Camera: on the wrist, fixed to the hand. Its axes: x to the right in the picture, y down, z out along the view.
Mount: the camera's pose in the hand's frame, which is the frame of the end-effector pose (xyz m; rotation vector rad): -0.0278 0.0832 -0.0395 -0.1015 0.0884 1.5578
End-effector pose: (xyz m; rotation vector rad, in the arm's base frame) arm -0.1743 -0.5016 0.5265 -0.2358 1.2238 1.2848
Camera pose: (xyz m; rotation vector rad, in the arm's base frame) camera -0.2581 -0.5174 0.5711 0.7750 1.3917 2.6499
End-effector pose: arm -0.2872 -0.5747 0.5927 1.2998 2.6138 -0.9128
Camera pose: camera -0.1999 -0.5343 0.5946 2.5131 0.8918 -0.3491
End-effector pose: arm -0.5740 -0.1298 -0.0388 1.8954 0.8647 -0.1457
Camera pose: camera -0.5532 -0.1307 0.0551 1.9733 -0.6865 0.8961
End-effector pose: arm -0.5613 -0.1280 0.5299 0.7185 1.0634 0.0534
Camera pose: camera -0.5831 -0.0537 0.5870 1.2997 0.3496 1.4598
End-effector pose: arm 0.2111 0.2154 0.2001 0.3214 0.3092 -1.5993
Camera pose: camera 0.2962 0.2520 0.1743 0.3934 0.1141 -0.0380
